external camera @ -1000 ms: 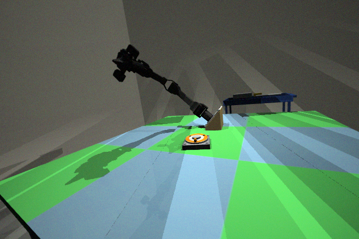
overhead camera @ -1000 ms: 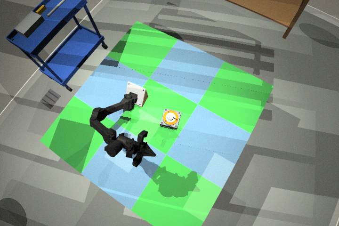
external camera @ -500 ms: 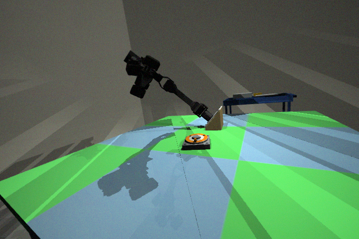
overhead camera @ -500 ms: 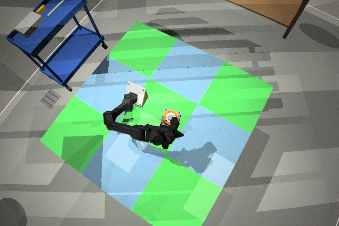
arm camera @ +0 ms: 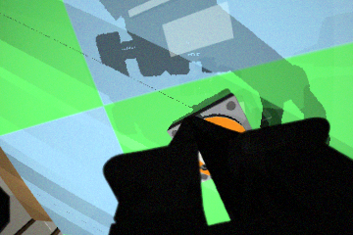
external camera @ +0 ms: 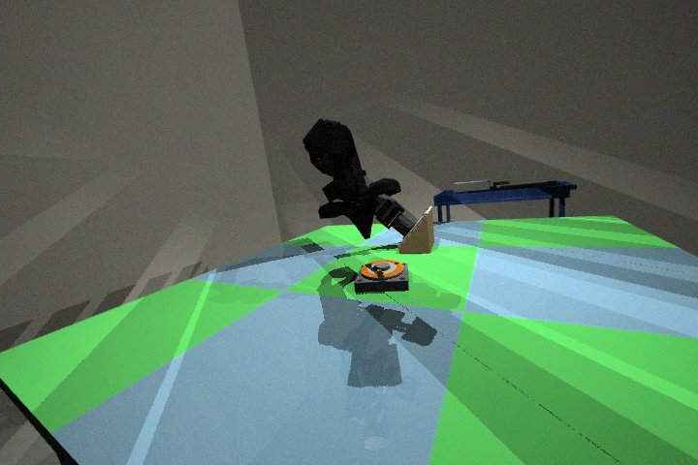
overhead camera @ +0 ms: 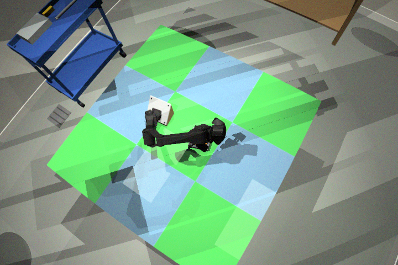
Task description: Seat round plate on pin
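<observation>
Now: the base 9 cm behind my gripper tip and 11 cm below it.
</observation>
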